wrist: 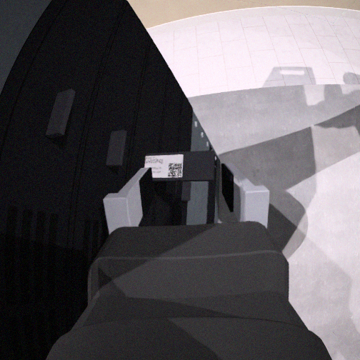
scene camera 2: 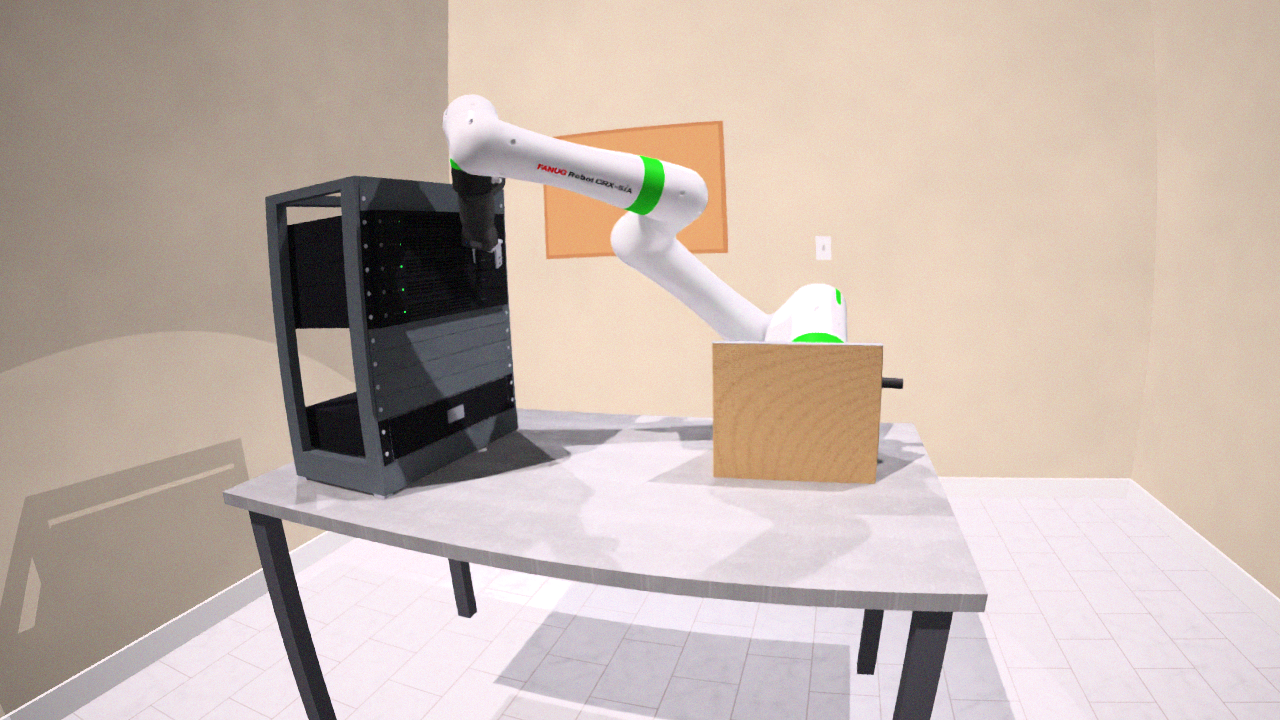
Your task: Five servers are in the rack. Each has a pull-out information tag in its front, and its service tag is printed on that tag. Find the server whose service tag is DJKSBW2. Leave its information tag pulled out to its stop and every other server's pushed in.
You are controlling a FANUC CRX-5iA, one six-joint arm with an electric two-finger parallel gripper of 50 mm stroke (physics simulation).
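Seen in the pictures: gripper, fingertip midpoint: (scene camera 2: 488, 263); arm's base, link origin: (scene camera 2: 816, 386).
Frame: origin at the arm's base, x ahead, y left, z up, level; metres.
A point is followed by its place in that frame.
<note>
The rack (scene camera 2: 360, 358) @[y 0.351, x 0.822, z 0.115 m] (wrist: 197, 131) stands at the left of the table, with black servers (scene camera 2: 429, 277) @[y 0.173, x 0.766, z 0.253 m] in its upper part. In the wrist view one dark information tag (wrist: 199, 165) sticks out of a server front. Its white label with a square code faces the camera; the print is too small to read. Two other tag ends, one tag (wrist: 61, 114) and another tag (wrist: 116, 148), sit against the server fronts to the left. A further small tag end (wrist: 186, 191) shows below the pulled-out tag. My gripper (scene camera 2: 486, 256) @[y 0.006, x 0.715, z 0.272 m] (wrist: 187, 180) is open and empty, its fingers either side of the pulled-out tag in the wrist view.
Grey panels (scene camera 2: 438, 356) @[y 0.145, x 0.777, z 0.083 m] fill the rack's middle, above a black unit (scene camera 2: 416, 432) @[y 0.240, x 0.789, z -0.059 m] with a pale label (scene camera 2: 455, 412) @[y 0.105, x 0.772, z -0.051 m]. The rack stands on the grey table (scene camera 2: 626, 528) @[y 0.352, x 0.313, z -0.167 m]. A wooden block (scene camera 2: 796, 411) @[y 0.103, x 0.041, z -0.025 m] stands in front of the arm's base.
</note>
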